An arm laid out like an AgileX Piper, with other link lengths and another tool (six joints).
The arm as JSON. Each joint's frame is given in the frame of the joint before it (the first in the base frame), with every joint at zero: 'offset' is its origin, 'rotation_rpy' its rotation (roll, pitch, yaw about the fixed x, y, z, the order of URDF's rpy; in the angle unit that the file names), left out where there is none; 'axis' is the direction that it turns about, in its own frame. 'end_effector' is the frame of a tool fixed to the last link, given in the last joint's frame.
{
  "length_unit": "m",
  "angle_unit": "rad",
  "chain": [
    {
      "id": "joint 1",
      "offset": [
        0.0,
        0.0,
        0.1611
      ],
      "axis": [
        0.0,
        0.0,
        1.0
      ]
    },
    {
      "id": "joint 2",
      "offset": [
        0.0,
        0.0,
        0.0
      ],
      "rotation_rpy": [
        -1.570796,
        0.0,
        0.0
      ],
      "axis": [
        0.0,
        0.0,
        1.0
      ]
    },
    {
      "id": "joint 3",
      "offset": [
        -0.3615,
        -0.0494,
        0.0
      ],
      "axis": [
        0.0,
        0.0,
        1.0
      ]
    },
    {
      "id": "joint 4",
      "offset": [
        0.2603,
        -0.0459,
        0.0
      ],
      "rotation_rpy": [
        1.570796,
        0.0,
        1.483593
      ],
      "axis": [
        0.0,
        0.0,
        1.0
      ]
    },
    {
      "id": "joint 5",
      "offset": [
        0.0,
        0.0,
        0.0
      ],
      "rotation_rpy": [
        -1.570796,
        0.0,
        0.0
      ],
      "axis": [
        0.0,
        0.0,
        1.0
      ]
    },
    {
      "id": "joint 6",
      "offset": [
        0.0,
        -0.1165,
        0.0
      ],
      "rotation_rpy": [
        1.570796,
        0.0,
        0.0
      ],
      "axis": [
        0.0,
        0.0,
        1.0
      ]
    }
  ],
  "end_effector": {
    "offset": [
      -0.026,
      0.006,
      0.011
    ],
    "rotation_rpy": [
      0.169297,
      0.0,
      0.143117
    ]
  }
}
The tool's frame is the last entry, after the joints.
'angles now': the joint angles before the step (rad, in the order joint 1, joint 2, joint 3, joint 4, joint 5, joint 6). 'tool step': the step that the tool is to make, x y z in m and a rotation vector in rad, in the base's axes. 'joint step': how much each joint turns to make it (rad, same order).
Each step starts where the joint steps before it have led.
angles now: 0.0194 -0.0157 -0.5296 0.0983 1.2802 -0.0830
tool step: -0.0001 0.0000 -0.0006 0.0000 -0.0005 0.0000
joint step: 0.0000 -0.0020 0.0017 0.0000 -0.0002 0.0000
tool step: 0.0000 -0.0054 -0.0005 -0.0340 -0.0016 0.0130
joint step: 0.0306 0.0001 -0.0001 -0.0361 0.0000 -0.0062
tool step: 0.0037 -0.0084 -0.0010 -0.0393 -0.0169 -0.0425
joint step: 0.0085 -0.0001 0.0113 -0.0677 -0.0265 0.0178
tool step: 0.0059 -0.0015 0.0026 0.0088 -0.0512 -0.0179
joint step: 0.0000 0.0000 0.0178 -0.0125 -0.0692 0.0200
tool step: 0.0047 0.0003 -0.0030 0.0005 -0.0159 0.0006
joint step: 0.0002 -0.0001 0.0239 -0.0002 -0.0397 0.0001
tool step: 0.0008 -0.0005 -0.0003 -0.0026 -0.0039 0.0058
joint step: 0.0073 0.0001 0.0037 -0.0031 -0.0075 -0.0002
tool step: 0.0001 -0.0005 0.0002 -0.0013 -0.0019 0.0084
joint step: 0.0095 0.0000 0.0001 -0.0019 -0.0019 0.0002
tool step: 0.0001 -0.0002 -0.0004 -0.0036 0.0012 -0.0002
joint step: 0.0001 0.0000 0.0010 -0.0024 0.0005 -0.0018
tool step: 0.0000 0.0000 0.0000 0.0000 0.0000 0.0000
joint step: 0.0000 0.0000 0.0000 0.0000 0.0000 0.0000
